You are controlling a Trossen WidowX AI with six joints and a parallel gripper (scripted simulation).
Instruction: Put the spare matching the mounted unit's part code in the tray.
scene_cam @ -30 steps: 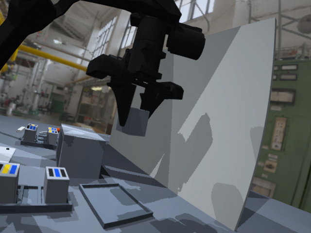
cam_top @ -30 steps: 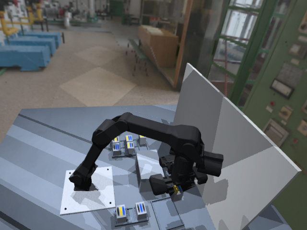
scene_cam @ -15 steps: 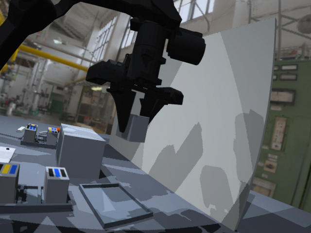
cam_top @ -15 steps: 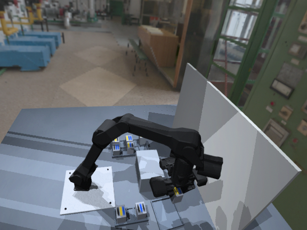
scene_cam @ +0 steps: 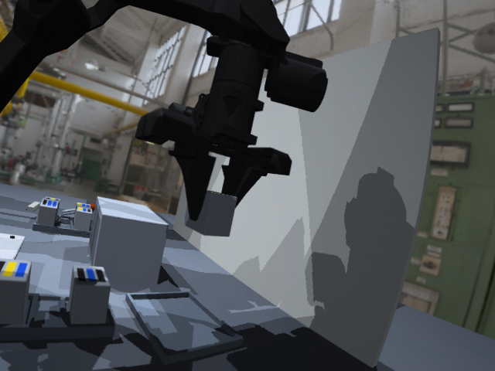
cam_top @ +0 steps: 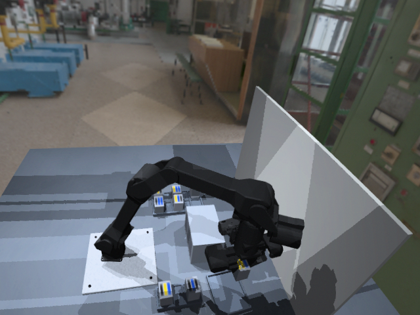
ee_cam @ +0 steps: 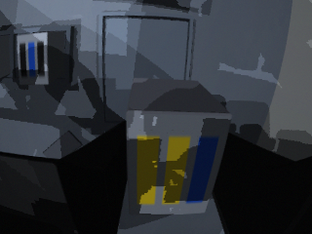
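The flat tray lies 13 cm below my gripper tip and 1 cm behind it. Also, from my gripper tip: rack 15 cm behind, 12 cm below, 1 cm to the right; then grey panel 21 cm to the left, 16 cm ahead, 9 cm above; then mounted unit 19 cm to the left, 8 cm below, 8 cm behind.
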